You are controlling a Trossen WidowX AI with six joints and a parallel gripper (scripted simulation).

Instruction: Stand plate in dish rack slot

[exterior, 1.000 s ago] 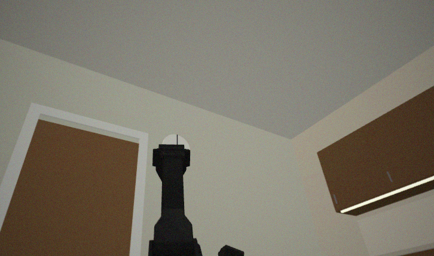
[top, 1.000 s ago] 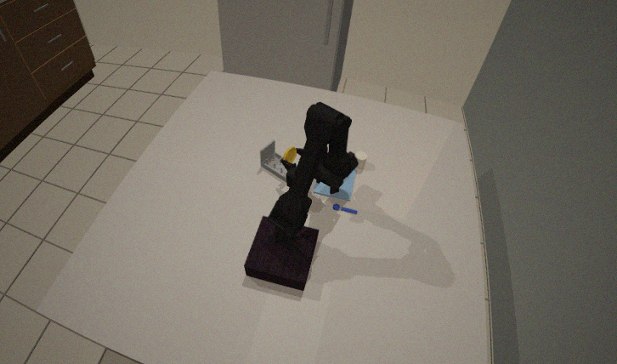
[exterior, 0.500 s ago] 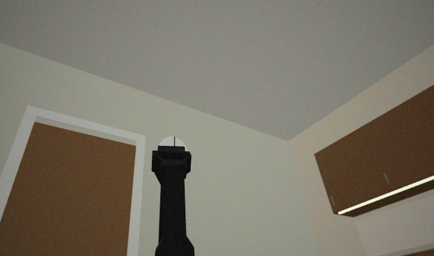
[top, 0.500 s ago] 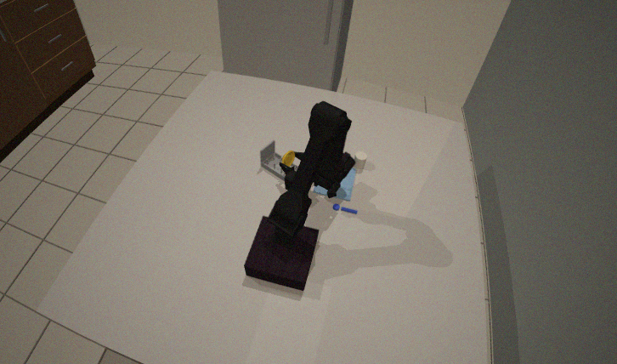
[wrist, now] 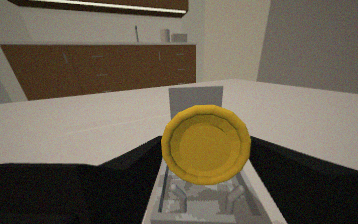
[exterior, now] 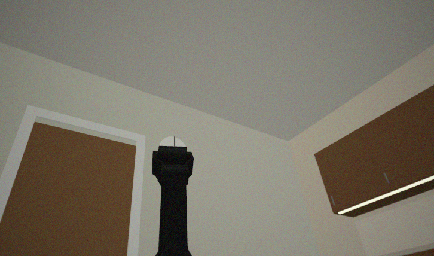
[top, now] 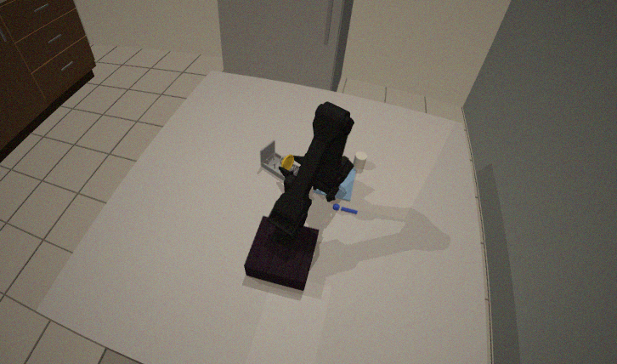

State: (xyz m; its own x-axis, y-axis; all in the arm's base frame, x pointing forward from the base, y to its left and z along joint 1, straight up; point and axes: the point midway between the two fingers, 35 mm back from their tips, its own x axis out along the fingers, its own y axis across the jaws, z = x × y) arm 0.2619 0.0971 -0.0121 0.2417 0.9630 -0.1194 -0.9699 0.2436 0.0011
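Now: the yellow plate 1 cm to the right of my gripper tip. Also, from my gripper tip: blue spoon (6 cm behind, 24 cm to the right, 5 cm below); light blue mat (4 cm ahead, 18 cm to the right, 5 cm below); grey dish rack (2 cm to the left, 3 cm below).
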